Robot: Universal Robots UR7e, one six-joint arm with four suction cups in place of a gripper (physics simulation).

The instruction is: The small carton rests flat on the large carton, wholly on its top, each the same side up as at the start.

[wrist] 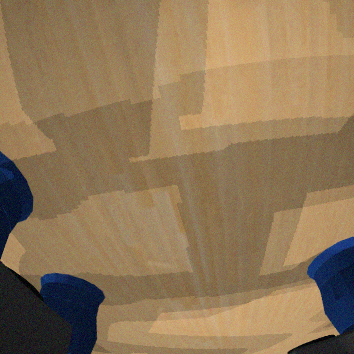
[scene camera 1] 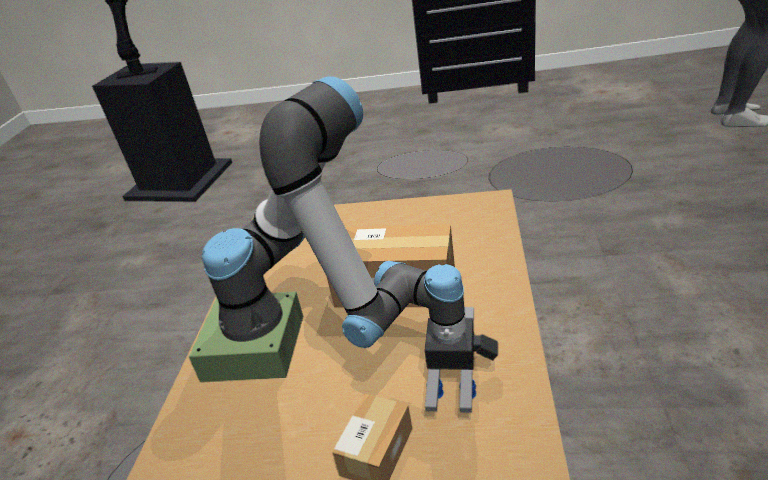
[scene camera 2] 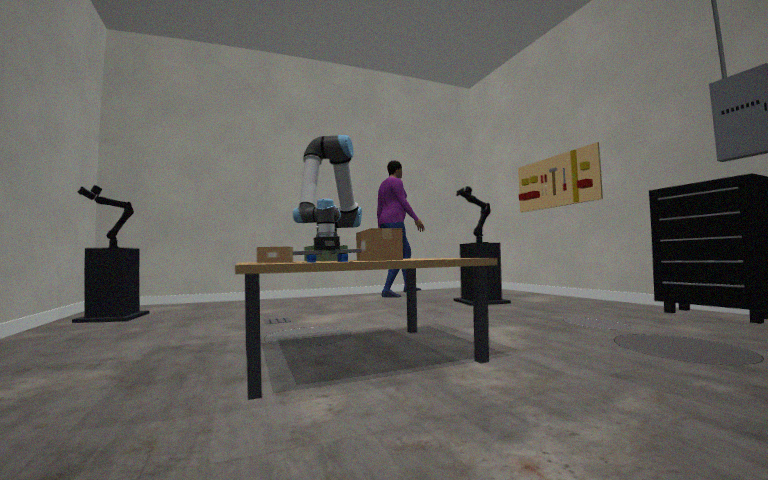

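The small carton stands on the table, near its front edge in scene camera 1, with a white barcode label on top. The large carton stands farther back, partly hidden by the arm in scene camera 1, its top bare of any carton. My gripper is low over bare table between the two cartons, beyond the small carton's right side in scene camera 1. Its blue cups carry nothing, so it is open. The wrist view shows shadowed tabletop below the cups; neither carton shows there.
The wooden table bears the green base block of the arm at its left side in scene camera 1. A person in purple is behind the table in scene camera 2. A black drawer cabinet stands away from the table.
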